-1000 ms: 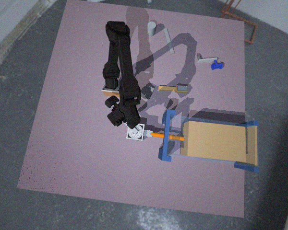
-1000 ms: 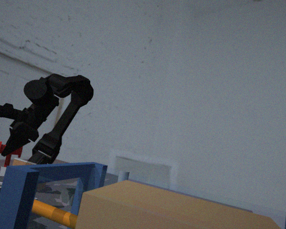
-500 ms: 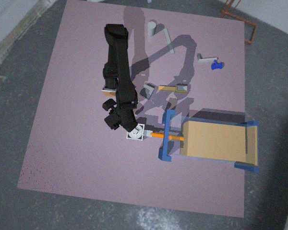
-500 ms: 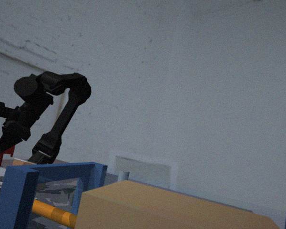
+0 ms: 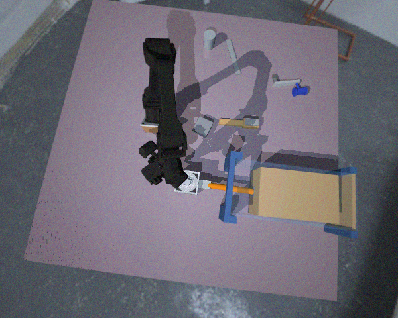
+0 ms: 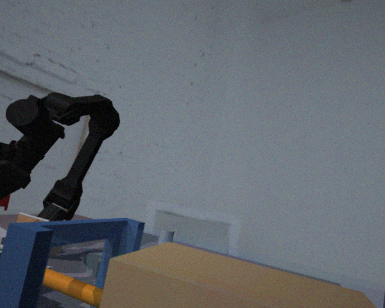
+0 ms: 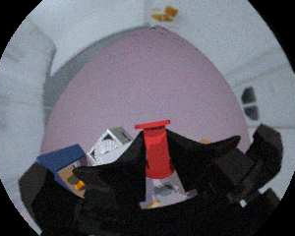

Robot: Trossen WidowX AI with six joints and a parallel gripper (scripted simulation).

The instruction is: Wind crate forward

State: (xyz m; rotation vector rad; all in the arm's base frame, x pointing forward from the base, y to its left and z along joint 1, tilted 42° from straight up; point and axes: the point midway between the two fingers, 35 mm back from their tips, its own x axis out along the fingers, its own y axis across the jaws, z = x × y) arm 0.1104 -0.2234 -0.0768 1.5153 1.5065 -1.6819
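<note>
The red-knobbed crank handle lies 40 mm ahead of my gripper tip, 30 mm below it and 10 mm to the left of it. From my gripper tip the other things lie so: red knob (10 mm to the left, 10 mm ahead); then blue steel frame (270 mm ahead, 30 mm below, 10 mm to the left); then grey block (250 mm to the left, 120 mm ahead, 110 mm below).
</note>
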